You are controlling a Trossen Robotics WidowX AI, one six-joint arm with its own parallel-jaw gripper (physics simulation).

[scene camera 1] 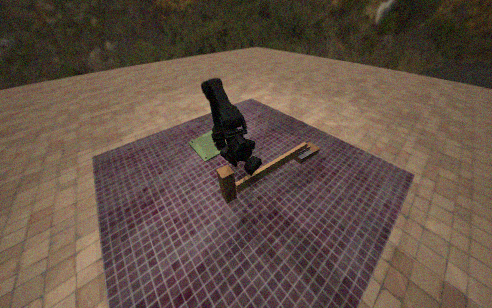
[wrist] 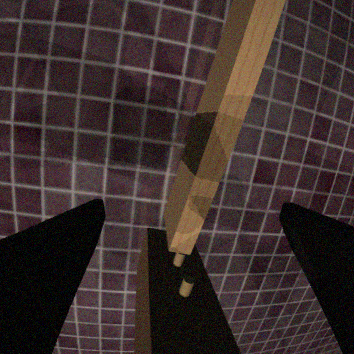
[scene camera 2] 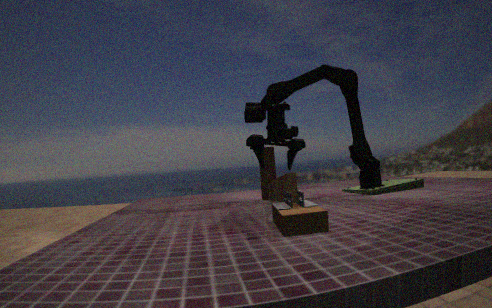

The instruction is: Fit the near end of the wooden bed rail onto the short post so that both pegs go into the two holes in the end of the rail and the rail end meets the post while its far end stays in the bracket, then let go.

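Frame: origin at the arm's base, x ahead, y left, z up, level; millimetres.
Seen in the pictures: gripper, fingertip midpoint: (scene camera 1: 243, 170) (wrist: 194, 209) (scene camera 2: 276, 169); arm's base, origin of the base link: (scene camera 1: 221, 145) (scene camera 2: 372, 187).
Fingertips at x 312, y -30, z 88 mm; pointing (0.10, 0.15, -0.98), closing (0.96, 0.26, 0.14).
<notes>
Pixels of each thing's top centre, then the offset from my fingertips to it. "pt": a spot on its surface instead. Level surfaces: height alone.
- short post, surface spot: (wrist: 175, 325) (scene camera 2: 270, 166) pt 9 mm up, 9 mm ahead, 69 mm right
- upper peg, surface spot: (wrist: 178, 259) pt 46 mm down, 18 mm ahead, 62 mm right
- purple tiled mat, its level: 104 mm down
The wooden rail (scene camera 1: 277, 161) (scene camera 2: 284, 184) (wrist: 237, 90) slants across the wrist view. Its far end sits at the bracket (scene camera 1: 311, 152) (scene camera 2: 305, 221), between the metal plates. Its near end is close to the short post (scene camera 1: 228, 186) (scene camera 2: 269, 167) (wrist: 175, 325) but apart from its dark face. Two light pegs show between them, an upper peg (wrist: 178, 259) at the rail end and another peg (wrist: 186, 287) lower in the wrist view; the holes are hidden. My gripper (scene camera 1: 243, 168) (scene camera 2: 276, 167) (wrist: 194, 209) is open and empty above the near part of the rail, with a finger to each side.
The arm's green base plate (scene camera 1: 204, 147) (scene camera 2: 407, 185) lies behind the post in scene camera 1 and at the right in scene camera 2. Post, bracket and rail are on a purple tiled mat (scene camera 1: 165, 240) (scene camera 2: 150, 250) (wrist: 65, 75). The arm reaches over from the base.
</notes>
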